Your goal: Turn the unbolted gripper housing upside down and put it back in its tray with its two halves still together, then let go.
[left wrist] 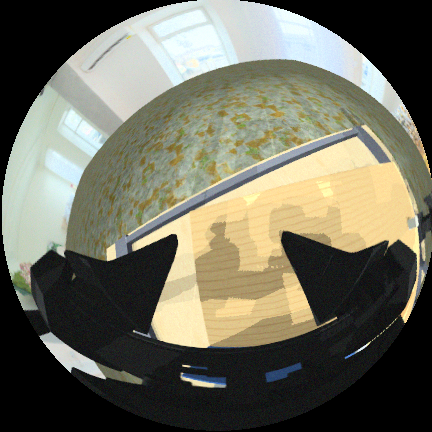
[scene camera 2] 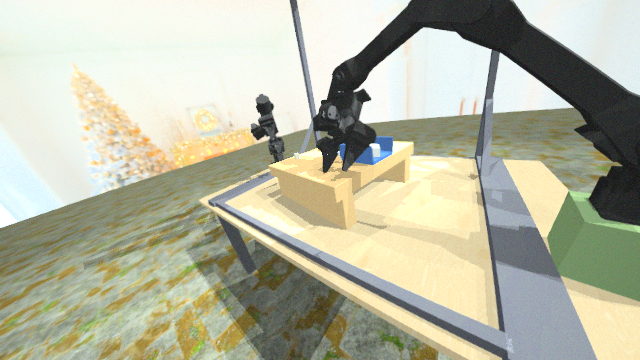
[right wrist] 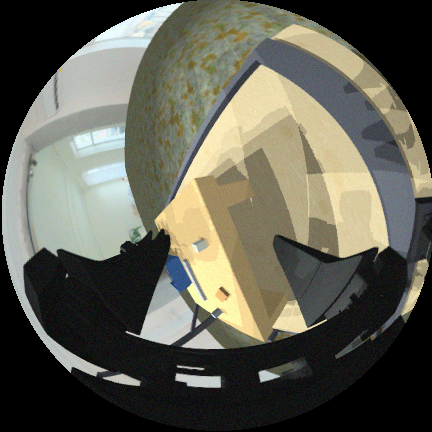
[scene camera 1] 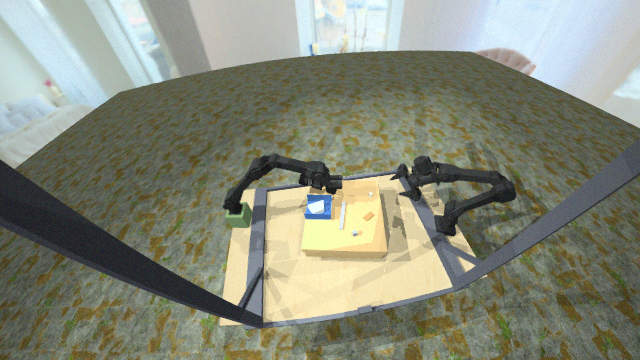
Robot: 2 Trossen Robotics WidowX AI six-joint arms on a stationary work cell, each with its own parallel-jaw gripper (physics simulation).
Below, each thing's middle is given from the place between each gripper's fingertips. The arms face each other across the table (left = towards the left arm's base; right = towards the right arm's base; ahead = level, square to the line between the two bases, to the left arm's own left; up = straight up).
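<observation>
From my right hand, the raised wooden block (scene camera 2: 330, 194) is 11 cm below, 25 cm to the left and 12 cm behind, and the green block (scene camera 2: 586, 248) is 13 cm below, 81 cm to the left and 12 cm behind. Going by their middles, of the things named here the raised wooden block is the nearest to my right hand.
My left hand is 8 cm above the raised wooden block, 14 cm to the left of it and 16 cm past it. As for the green block, it's 10 cm below my left hand, 43 cm to the left of it and 16 cm behind it.
</observation>
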